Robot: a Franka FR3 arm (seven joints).
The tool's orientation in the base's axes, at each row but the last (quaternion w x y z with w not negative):
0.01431 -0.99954 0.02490 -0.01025
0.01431 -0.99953 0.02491 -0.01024
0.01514 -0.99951 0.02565 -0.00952
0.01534 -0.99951 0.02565 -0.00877
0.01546 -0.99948 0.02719 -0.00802
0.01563 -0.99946 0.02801 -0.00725
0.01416 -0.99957 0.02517 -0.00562
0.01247 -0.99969 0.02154 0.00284
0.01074 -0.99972 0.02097 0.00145
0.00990 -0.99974 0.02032 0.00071
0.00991 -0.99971 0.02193 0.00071
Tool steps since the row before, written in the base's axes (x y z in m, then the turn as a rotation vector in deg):
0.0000 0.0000 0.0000 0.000 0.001 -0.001
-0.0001 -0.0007 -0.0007 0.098 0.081 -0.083
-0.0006 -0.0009 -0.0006 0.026 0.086 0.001
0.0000 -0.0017 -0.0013 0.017 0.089 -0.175
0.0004 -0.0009 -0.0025 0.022 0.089 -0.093
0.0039 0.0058 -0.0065 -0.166 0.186 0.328
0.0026 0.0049 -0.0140 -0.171 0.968 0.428
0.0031 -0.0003 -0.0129 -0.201 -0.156 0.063
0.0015 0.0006 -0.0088 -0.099 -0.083 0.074
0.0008 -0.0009 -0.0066 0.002 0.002 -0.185
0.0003 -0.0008 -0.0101 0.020 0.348 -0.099
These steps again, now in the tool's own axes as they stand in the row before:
0.0000 0.0000 0.0000 0.000 -0.001 0.001
-0.0001 0.0007 0.0007 0.092 -0.083 0.087
-0.0006 0.0009 0.0006 0.022 -0.087 0.002
0.0001 0.0017 0.0012 0.009 -0.084 0.178
0.0004 0.0010 0.0025 0.016 -0.087 0.096
0.0035 -0.0058 0.0067 -0.172 -0.187 -0.325
0.0022 -0.0046 0.0142 -0.215 -0.970 -0.403
0.0032 0.0005 0.0129 -0.194 0.163 -0.066
0.0015 -0.0005 0.0088 -0.096 0.085 -0.076
0.0008 0.0010 0.0066 0.002 0.002 0.185
0.0004 0.0010 0.0101 0.005 -0.347 0.106

